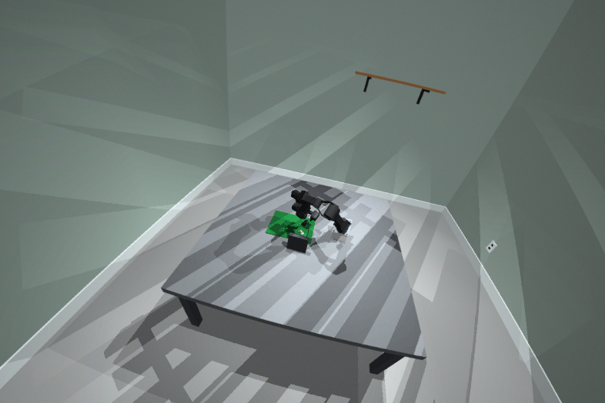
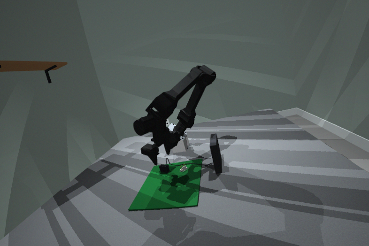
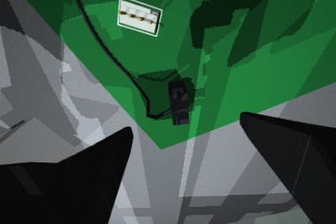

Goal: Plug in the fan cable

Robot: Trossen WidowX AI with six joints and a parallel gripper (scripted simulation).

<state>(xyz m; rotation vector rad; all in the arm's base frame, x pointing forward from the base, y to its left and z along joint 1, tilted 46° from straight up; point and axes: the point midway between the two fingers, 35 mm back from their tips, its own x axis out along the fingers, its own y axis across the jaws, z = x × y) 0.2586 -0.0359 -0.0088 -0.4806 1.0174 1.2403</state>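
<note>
My gripper tip is 10 mm to the left of the black plug and 50 mm above it. Also, from my gripper tip: black fan 10 mm ahead, 220 mm to the left, 10 mm below; then green board 80 mm ahead, 30 mm to the left, 80 mm below.
</note>
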